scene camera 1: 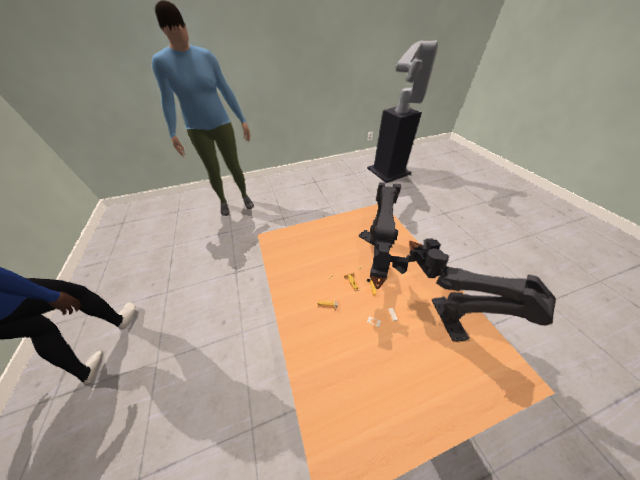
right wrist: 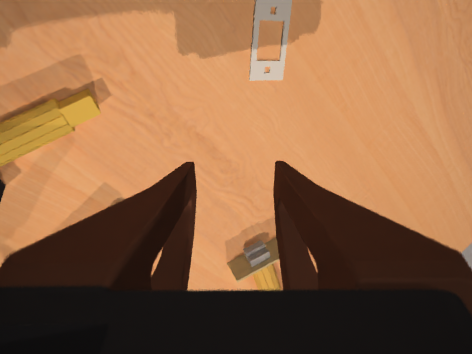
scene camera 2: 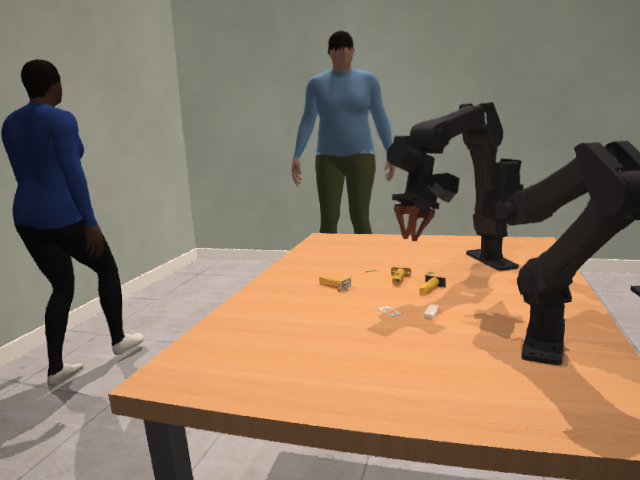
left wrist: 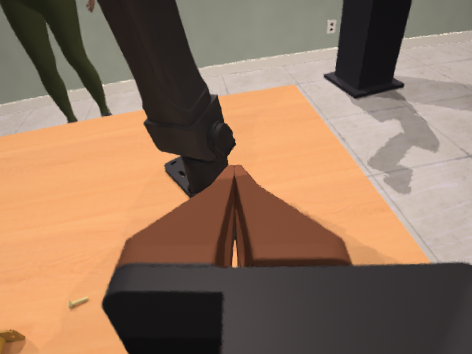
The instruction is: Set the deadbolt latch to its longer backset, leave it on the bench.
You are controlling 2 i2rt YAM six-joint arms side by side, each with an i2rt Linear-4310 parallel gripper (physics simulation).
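Three yellow latches lie on the bench. One with a brass faceplate (scene camera 1: 352, 282) (scene camera 2: 398, 276) (right wrist: 266, 278) is partly hidden by a finger in the right wrist view. One with a black faceplate (scene camera 1: 373, 289) (scene camera 2: 429, 285) (right wrist: 35, 127) lies beside it. The third (scene camera 1: 326, 304) (scene camera 2: 330, 281) lies apart, with a greyish end. I cannot tell their backset settings. My right gripper (scene camera 1: 378, 283) (scene camera 2: 413, 239) (right wrist: 234, 176) is partly open and empty, above the bench. My left gripper (scene camera 1: 415, 245) (left wrist: 234, 176) is shut and empty, raised near the right arm; its fingers are hidden in scene camera 2.
A pale strike plate (right wrist: 257, 75) and a white block (scene camera 1: 392, 314) (scene camera 2: 431, 311) lie on the bench (scene camera 1: 361, 392) (scene camera 2: 289, 372). A small screw (left wrist: 78, 302) lies near the brass-faced latch. Two people stand beyond the bench, and a grey arm stands on a black pedestal (scene camera 1: 397, 142).
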